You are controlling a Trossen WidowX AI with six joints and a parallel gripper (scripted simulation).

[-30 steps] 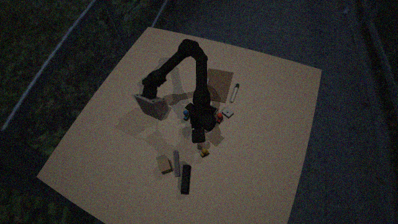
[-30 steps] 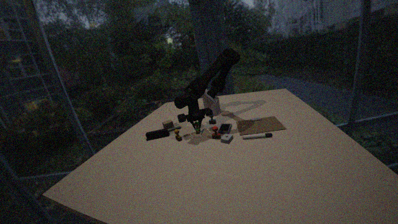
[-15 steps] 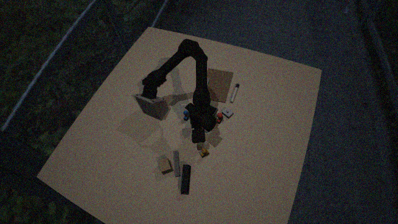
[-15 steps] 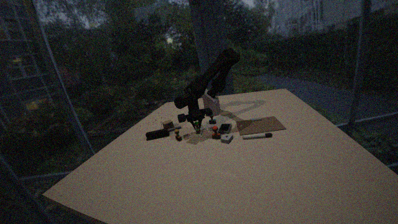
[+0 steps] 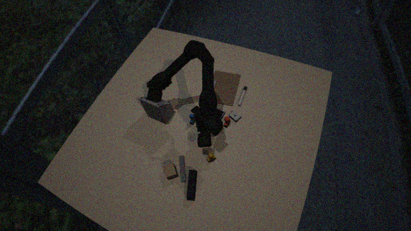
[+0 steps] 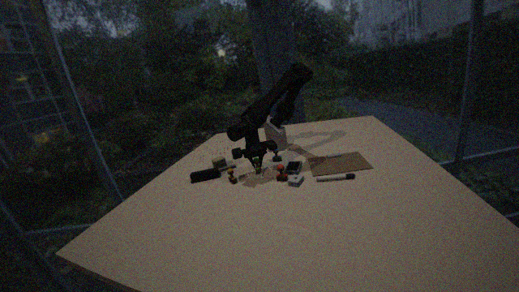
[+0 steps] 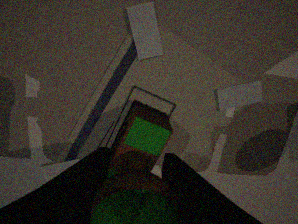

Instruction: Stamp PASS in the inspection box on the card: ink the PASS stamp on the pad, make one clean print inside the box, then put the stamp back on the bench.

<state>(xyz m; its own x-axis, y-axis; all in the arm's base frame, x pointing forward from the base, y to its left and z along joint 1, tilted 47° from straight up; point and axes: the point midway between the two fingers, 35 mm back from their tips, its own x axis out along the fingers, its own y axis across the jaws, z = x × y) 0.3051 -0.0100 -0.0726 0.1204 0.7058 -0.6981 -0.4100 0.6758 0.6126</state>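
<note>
My gripper tip is 3 cm above the pale card and 1 cm to the left of it. The rest, counted from my gripper tip: blue stamp (10 cm behind, 7 cm to the left); then green pass stamp (right at my gripper tip); then yellow stamp (10 cm to the right, 7 cm ahead, 1 cm below).
</note>
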